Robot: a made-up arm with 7 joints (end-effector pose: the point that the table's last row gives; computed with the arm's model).
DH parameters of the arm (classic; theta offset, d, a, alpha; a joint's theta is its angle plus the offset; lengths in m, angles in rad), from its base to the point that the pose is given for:
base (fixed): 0 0 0 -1.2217
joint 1: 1.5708 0 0 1.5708
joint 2: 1.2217 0 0 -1.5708
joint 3: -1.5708 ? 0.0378 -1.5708
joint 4: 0 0 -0.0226 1.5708
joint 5: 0 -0.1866 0 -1.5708
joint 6: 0 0 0 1.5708
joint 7: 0 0 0 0
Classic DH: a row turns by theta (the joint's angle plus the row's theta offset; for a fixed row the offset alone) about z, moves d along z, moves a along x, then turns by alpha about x.
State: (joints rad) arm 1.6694 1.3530 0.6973 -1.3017 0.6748 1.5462 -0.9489
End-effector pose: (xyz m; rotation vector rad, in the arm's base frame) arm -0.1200 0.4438 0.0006 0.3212 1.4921 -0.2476
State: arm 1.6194 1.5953 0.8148 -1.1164 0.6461 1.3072 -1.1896
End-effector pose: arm -0.0116 0.4793 0.0321 0.5552 1.4083 -0.6169
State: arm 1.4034 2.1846 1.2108 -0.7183 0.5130 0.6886 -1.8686
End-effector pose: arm 0.2633 0.4156 0.1440 1.3742 1.2650 -1.5176
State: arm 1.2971 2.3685 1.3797 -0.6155 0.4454 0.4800 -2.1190
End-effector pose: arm 0.3244 0.3517 0.1983 1.7655 1.2810 -1.6817
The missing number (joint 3, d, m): -0.3367
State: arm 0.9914 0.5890 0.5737 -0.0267 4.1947 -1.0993 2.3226
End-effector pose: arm -0.4143 0.2266 -0.2276 -0.1276 0.9311 1.2776
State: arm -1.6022 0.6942 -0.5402 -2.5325 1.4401 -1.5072 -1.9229
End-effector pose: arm 0.2089 -0.0618 0.1334 0.3678 2.4269 -0.7628
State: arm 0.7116 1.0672 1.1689 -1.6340 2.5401 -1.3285 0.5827
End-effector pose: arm -0.0149 0.4138 -0.0115 0.4764 2.0257 -1.0482
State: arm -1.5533 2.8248 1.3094 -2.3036 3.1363 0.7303 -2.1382
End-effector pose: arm -0.2933 -0.0227 0.0499 -1.5222 0.1439 1.5247
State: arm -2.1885 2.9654 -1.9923 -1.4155 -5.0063 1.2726 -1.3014
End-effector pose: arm -0.1402 0.4166 -0.0711 0.4042 -0.2174 -0.2463
